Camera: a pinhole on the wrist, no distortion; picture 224 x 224 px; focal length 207.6 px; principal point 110.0 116.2 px. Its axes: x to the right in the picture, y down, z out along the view. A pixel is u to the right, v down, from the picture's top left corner.
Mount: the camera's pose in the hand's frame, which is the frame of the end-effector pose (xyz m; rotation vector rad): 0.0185 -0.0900 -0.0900 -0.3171 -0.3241 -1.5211
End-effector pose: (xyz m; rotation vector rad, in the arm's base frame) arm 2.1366 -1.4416 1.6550 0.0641 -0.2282 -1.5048
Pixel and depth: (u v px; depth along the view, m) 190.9 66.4 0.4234
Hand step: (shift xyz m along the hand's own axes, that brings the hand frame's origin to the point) -0.0831 -0.0751 0.3642
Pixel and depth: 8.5 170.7 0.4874
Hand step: 0.1360 0.3261 0.2618
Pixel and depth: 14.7 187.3 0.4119
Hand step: 0.1510 0.2512 0.2122
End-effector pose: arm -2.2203 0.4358 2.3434 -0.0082 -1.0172 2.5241
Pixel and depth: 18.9 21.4 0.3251
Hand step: -0.1365 0.1665 0.1514
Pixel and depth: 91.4 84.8 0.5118
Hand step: -0.0649 0.1541 0.3611
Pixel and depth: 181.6 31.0 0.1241
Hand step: -0.0326 -0.0811 0.0409
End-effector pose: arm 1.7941 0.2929 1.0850 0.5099 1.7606 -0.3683
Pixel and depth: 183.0 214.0 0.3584
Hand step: 0.1869 -0.0583 0.2888
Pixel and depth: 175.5 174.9 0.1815
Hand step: 0.0694 -0.0688 0.0992
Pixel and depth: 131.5 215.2 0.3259
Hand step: 0.1716 0.0130 0.2222
